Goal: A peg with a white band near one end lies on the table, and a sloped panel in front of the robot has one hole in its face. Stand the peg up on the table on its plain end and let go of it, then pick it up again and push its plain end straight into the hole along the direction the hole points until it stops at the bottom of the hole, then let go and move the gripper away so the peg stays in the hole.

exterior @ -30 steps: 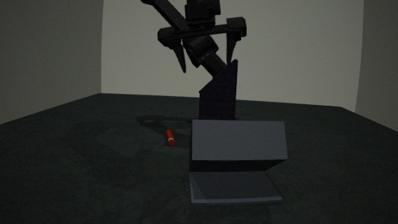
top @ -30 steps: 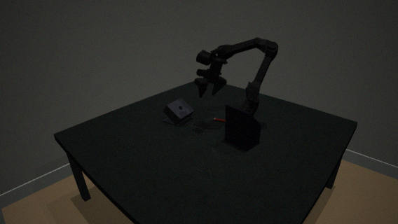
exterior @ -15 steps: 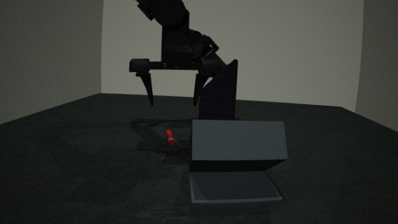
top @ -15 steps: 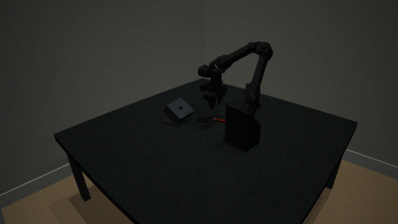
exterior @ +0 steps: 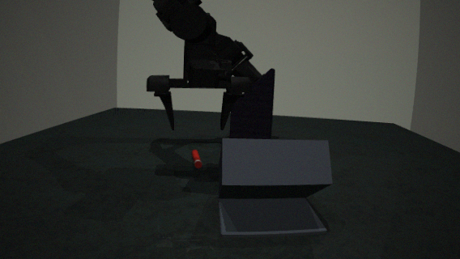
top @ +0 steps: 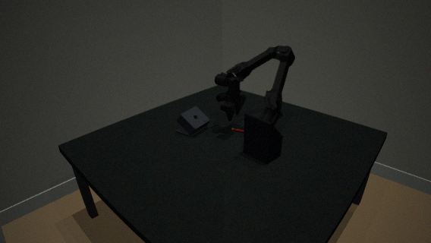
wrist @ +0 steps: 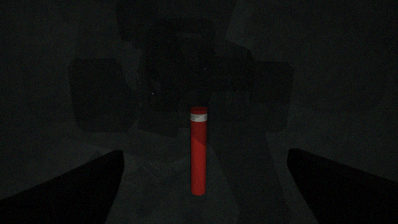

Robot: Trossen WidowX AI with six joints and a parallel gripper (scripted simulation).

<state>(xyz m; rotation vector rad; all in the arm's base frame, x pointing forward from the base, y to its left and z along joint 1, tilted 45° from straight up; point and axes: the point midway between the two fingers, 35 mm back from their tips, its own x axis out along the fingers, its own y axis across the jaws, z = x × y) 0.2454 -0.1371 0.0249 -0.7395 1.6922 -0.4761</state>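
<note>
Right now my gripper tip is 1 cm past the red peg and 7 cm above it. Also, from my gripper tip: grey sloped panel: 17 cm ahead, 12 cm to the left, 2 cm below.
</note>
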